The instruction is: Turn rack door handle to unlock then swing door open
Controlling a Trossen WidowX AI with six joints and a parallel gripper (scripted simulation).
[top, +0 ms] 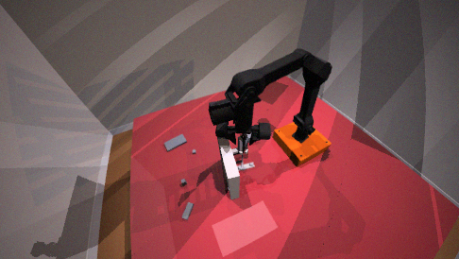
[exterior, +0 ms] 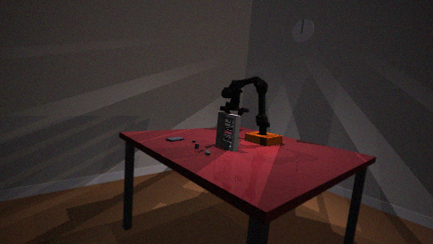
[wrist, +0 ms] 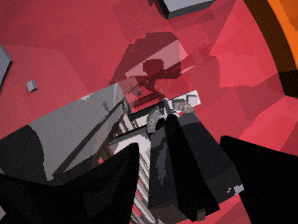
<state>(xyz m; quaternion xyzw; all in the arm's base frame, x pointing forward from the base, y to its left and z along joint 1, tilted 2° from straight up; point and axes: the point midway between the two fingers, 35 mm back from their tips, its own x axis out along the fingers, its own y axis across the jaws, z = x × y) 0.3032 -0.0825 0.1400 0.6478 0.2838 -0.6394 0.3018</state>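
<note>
Now: gripper tip 3 cm above the dark grey handle and 1 cm to the right of it.
</note>
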